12 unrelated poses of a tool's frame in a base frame.
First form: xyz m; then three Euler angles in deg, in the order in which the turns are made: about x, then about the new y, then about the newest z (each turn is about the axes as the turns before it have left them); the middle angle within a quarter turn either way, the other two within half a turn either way.
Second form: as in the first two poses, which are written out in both.
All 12 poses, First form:
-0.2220 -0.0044 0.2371 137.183 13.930 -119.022
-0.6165 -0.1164 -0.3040 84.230 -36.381 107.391
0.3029 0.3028 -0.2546 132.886 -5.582 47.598
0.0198 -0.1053 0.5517 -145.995 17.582 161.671
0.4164 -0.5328 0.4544 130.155 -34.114 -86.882
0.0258 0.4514 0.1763 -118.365 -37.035 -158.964
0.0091 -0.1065 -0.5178 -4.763 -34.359 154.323
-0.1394 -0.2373 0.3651 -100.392 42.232 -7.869
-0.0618 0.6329 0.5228 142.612 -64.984 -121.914
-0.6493 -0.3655 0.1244 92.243 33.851 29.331
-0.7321 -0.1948 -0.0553 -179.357 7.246 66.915
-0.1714 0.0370 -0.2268 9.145 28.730 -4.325
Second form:
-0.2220 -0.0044 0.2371 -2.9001 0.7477 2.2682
-0.6165 -0.1164 -0.3040 -1.3462 -1.1989 2.2945
0.3029 0.3028 -0.2546 2.4658 -0.5195 -0.6871
0.0198 -0.1053 0.5517 2.6219 0.4264 -3.0312
0.4164 -0.5328 0.4544 -2.6022 0.8992 1.4984
0.0258 0.4514 0.1763 2.0564 -0.6223 -2.7312
0.0091 -0.1065 -0.5178 -0.2025 0.5738 2.6592
-0.1394 -0.2373 0.3651 -1.7094 -0.2576 -0.7098
-0.0618 0.6329 0.5228 -1.9167 0.1352 1.7984
-0.6493 -0.3655 0.1244 1.6086 -0.5334 0.5720
-0.7321 -0.1948 -0.0553 -3.0208 -0.0391 -1.1710
-0.1714 0.0370 -0.2268 0.1408 0.5066 0.0020

